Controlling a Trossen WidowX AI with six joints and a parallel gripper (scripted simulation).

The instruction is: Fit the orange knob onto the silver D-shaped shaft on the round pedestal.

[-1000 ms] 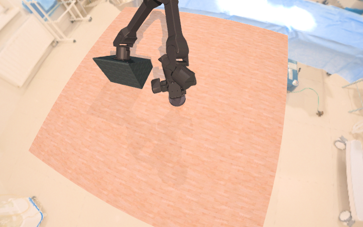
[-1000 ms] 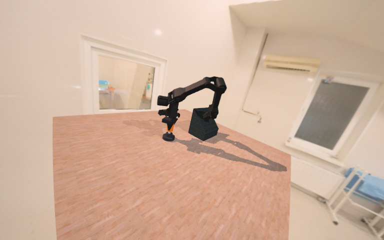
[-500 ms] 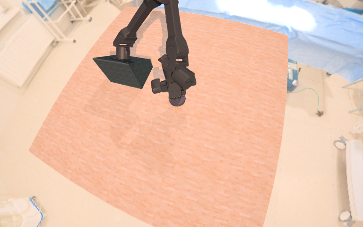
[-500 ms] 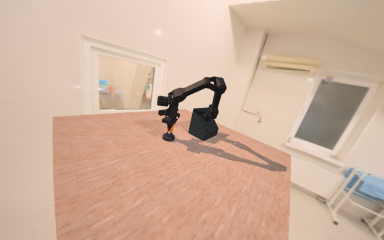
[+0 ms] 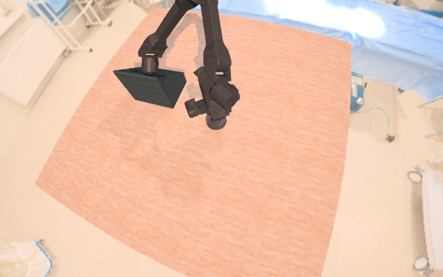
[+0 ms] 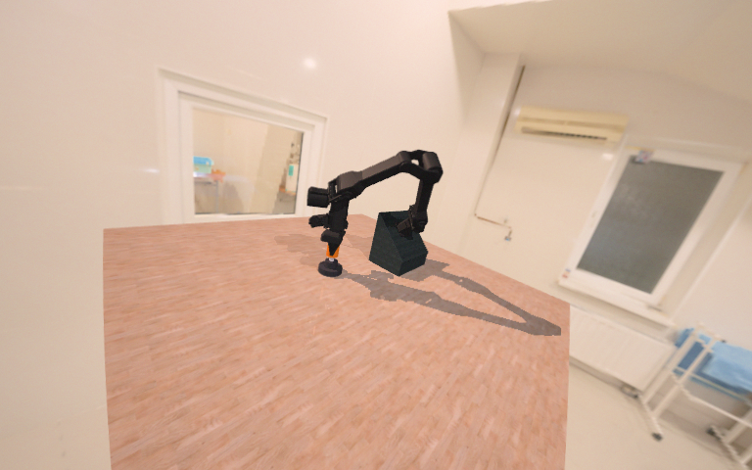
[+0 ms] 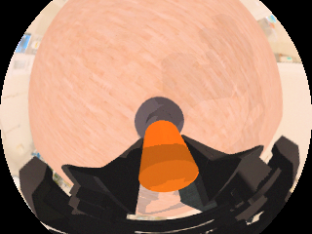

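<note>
The orange knob lies 30 mm above my gripper tip. The rest, counted from my gripper tip: pedestal 40 mm below.
</note>
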